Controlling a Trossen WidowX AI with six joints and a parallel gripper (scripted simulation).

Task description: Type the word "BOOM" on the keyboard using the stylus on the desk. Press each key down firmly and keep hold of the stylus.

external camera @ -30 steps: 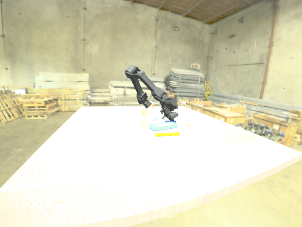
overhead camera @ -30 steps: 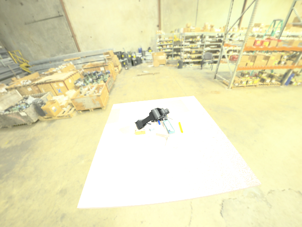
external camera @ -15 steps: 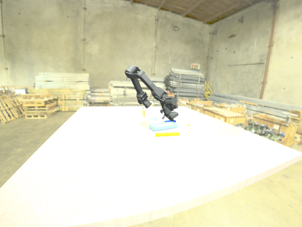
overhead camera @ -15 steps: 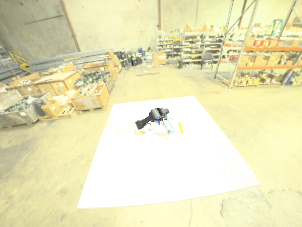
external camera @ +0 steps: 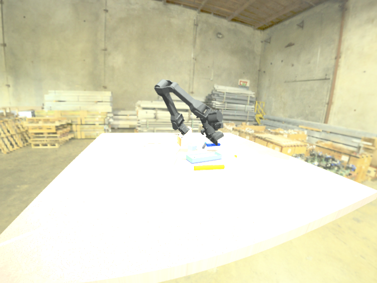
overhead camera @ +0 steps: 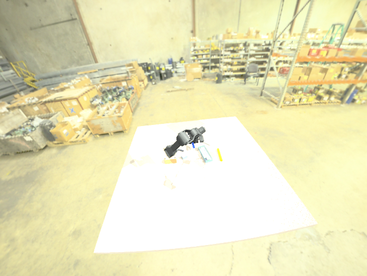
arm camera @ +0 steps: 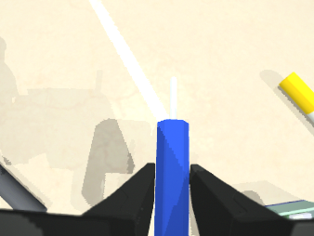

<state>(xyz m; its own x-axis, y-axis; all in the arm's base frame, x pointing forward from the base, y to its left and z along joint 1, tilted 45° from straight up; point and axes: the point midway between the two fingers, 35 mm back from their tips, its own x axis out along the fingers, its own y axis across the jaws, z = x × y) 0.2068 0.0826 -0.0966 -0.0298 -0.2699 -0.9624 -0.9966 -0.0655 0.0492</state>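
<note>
Now: gripper tip 1 cm to the right of the blue stylus. From my gripper tip the other things lie so: thin white tip 5 cm to the left; then yellow-and-white pen 13 cm ahead, 5 cm to the left, 5 cm below; then yellow marker 23 cm ahead, 14 cm to the right, 4 cm below.
</note>
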